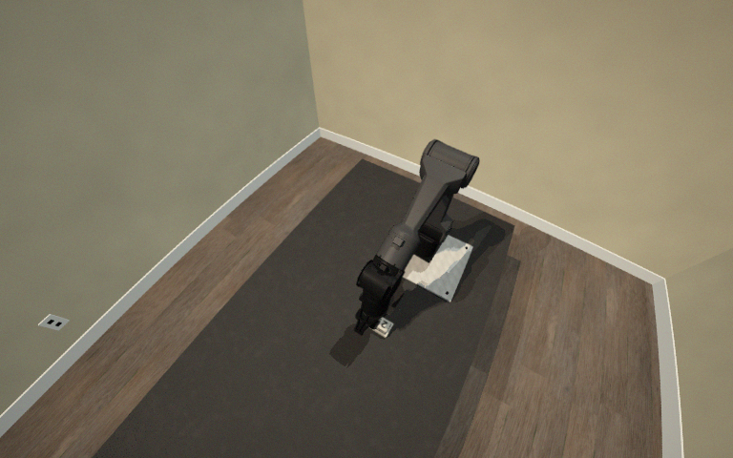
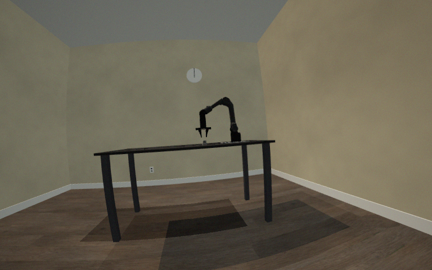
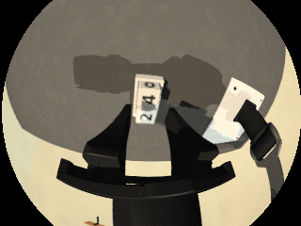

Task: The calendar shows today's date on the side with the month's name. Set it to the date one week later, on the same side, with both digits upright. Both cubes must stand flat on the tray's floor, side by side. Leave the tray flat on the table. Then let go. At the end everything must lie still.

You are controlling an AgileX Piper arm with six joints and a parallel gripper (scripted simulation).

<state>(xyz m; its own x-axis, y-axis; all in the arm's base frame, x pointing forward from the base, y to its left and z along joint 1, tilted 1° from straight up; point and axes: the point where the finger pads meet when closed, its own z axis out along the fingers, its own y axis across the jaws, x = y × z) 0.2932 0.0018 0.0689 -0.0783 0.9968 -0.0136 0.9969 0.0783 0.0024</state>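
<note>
My gripper is now 70 mm above the white tray and 20 mm to the right of it.
</note>
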